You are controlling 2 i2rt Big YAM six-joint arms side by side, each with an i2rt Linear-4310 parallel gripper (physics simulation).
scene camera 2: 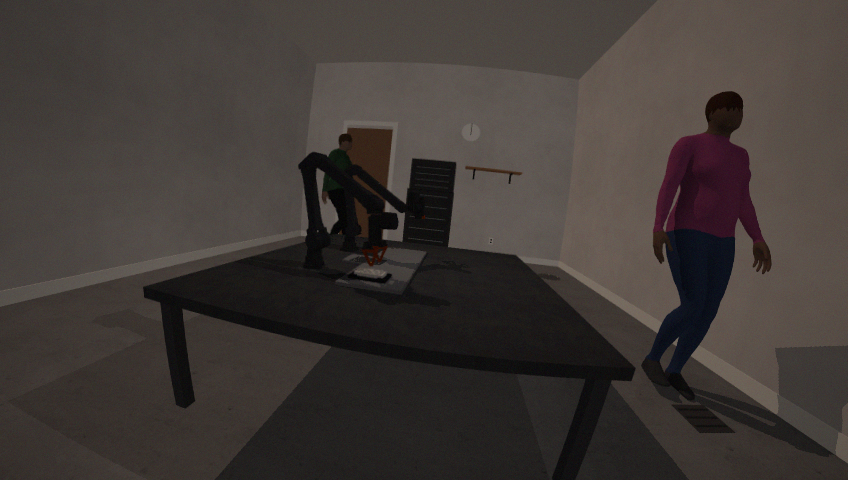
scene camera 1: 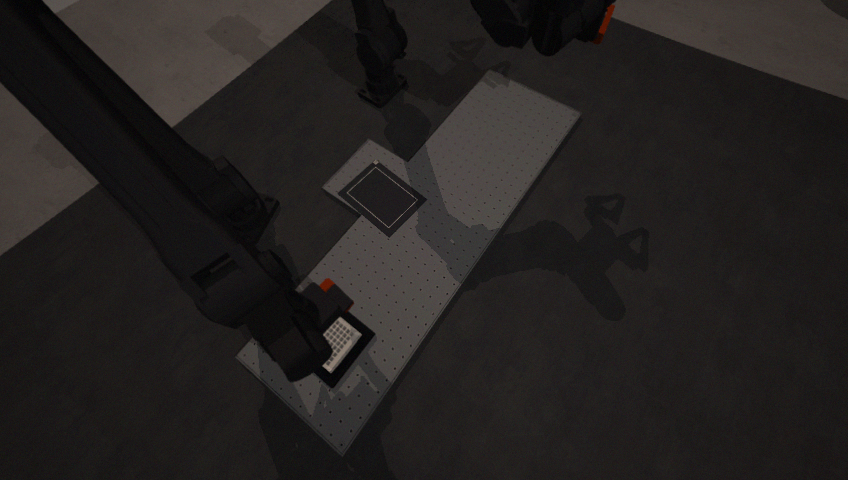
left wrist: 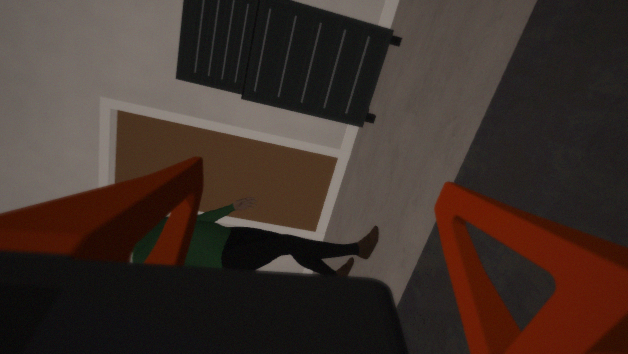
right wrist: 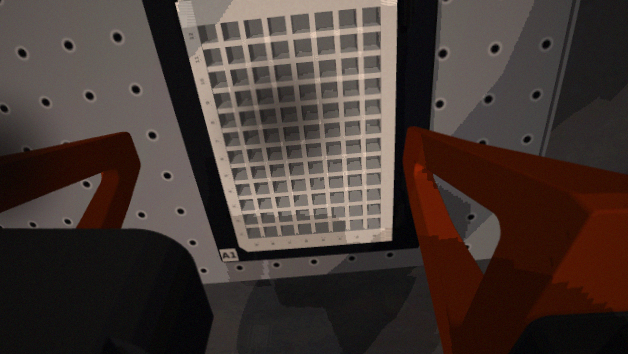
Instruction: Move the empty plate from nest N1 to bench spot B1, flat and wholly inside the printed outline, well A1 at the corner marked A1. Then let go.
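Places are measured from the left arm's base along level axes (x ahead, y left, z up), in metres.
Pixels of known places: left gripper, between the fingertips: (scene camera 2: 423, 208) (left wrist: 326, 183); right gripper, between the fingertips: (scene camera 2: 375, 264) (scene camera 1: 324, 330) (right wrist: 268, 145); left arm's base, origin of its link: (scene camera 2: 349, 249) (scene camera 1: 382, 88); right arm's base, origin of its link: (scene camera 2: 313, 265) (scene camera 1: 252, 218).
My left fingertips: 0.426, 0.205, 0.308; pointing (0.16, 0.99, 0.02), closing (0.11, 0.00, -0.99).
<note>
Ahead of a thing's pixels: the offset from my left fingertips to its top centre, as dx, dy, dz. "spot": to the spot under its first point. Level surfaces: height alone.
The white empty plate @[-0.095, -0.780, -0.270] (scene camera 1: 343, 343) (scene camera 2: 370, 273) (right wrist: 306, 125) lies in the black nest N1 @[spot: -0.022, -0.736, -0.284] (scene camera 1: 366, 337) (right wrist: 192, 125). The A1 label @[spot: -0.172, -0.726, -0.284] (right wrist: 229, 255) is at the nest's near left corner in the right wrist view. My right gripper (scene camera 2: 373, 260) (right wrist: 268, 145) is open and empty above the plate, with its fingertips apart on either side of it. The arm hides part of plate and nest in scene camera 1. The dark pad of spot B1 @[spot: -0.201, -0.474, -0.294] (scene camera 1: 382, 196) has a thin printed outline and a small pale corner mark. My left gripper (left wrist: 326, 183) is open, empty and raised away from the plate.
A grey perforated board @[dz -0.296] (scene camera 1: 505, 136) (right wrist: 100, 65) lies under nest and pad, on the dark table @[dz -0.309] (scene camera 1: 714, 297) (scene camera 2: 476, 321). The left arm's base (scene camera 1: 382, 89) stands behind the board. Two people (scene camera 2: 708, 184) (scene camera 2: 338, 169) stand beyond the table.
</note>
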